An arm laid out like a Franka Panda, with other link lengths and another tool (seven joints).
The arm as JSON. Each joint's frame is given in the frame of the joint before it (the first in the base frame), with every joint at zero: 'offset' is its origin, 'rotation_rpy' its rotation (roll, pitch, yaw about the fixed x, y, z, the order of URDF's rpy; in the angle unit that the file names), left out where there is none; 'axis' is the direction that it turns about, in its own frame. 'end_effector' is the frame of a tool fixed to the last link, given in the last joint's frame.
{
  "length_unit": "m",
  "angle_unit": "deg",
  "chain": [
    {
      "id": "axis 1",
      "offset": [
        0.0,
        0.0,
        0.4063
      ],
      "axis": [
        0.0,
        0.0,
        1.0
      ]
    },
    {
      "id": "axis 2",
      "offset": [
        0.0,
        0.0,
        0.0
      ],
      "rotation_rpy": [
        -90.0,
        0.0,
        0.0
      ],
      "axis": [
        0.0,
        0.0,
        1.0
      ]
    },
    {
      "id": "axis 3",
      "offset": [
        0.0,
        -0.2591,
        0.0
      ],
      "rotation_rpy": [
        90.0,
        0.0,
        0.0
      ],
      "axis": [
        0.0,
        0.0,
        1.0
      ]
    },
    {
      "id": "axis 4",
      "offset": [
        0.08,
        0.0,
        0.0
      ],
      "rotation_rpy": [
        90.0,
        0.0,
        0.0
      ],
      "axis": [
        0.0,
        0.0,
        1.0
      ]
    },
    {
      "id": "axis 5",
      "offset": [
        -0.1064,
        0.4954,
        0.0
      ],
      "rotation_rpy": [
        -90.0,
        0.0,
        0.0
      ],
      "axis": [
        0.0,
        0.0,
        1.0
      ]
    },
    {
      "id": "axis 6",
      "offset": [
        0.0,
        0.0,
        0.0
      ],
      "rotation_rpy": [
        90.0,
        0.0,
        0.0
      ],
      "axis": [
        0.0,
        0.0,
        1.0
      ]
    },
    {
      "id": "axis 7",
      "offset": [
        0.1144,
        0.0,
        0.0
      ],
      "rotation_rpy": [
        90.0,
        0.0,
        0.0
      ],
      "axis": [
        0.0,
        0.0,
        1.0
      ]
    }
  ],
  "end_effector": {
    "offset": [
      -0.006,
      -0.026,
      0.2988
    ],
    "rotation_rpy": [
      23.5,
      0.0,
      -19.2
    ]
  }
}
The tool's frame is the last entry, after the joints.
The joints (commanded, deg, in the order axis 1, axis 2, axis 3, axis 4, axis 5, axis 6, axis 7), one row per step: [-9.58 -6.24 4.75 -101.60 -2.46 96.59 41.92]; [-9.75 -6.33 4.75 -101.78 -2.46 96.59 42.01]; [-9.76 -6.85 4.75 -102.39 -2.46 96.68 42.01]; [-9.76 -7.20 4.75 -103.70 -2.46 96.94 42.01]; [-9.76 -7.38 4.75 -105.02 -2.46 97.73 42.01]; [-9.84 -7.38 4.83 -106.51 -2.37 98.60 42.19]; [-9.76 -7.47 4.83 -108.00 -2.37 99.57 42.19]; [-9.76 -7.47 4.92 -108.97 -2.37 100.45 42.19]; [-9.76 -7.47 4.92 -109.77 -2.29 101.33 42.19]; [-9.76 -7.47 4.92 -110.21 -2.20 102.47 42.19]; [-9.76 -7.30 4.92 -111.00 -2.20 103.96 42.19]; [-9.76 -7.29 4.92 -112.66 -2.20 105.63 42.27]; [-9.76 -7.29 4.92 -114.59 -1.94 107.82 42.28]
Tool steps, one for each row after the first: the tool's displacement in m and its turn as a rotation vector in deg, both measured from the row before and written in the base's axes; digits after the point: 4 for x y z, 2 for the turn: [-0.0009 -0.0020 -0.0009 0.00 0.09 -0.26]; [-0.0023 0.0001 -0.0004 -0.04 0.01 -0.01]; [-0.0044 0.0003 -0.0098 0.03 0.70 0.00]; [-0.0018 0.0001 -0.0107 0.02 0.35 0.03]; [-0.0023 0.0005 -0.0145 0.14 0.60 -0.16]; [-0.0021 0.0011 -0.0132 0.04 0.43 0.11]; [-0.0003 0.0011 -0.0088 0.00 0.09 0.12]; [0.0005 0.0004 -0.0069 0.08 -0.09 0.02]; [0.0037 0.0002 -0.0024 0.04 -0.70 0.03]; [0.0034 -0.0001 -0.0074 -0.02 -0.53 0.06]; [-0.0006 0.0001 -0.0148 0.02 0.00 -0.02]; [0.0002 0.0012 -0.0164 0.25 -0.28 0.00]
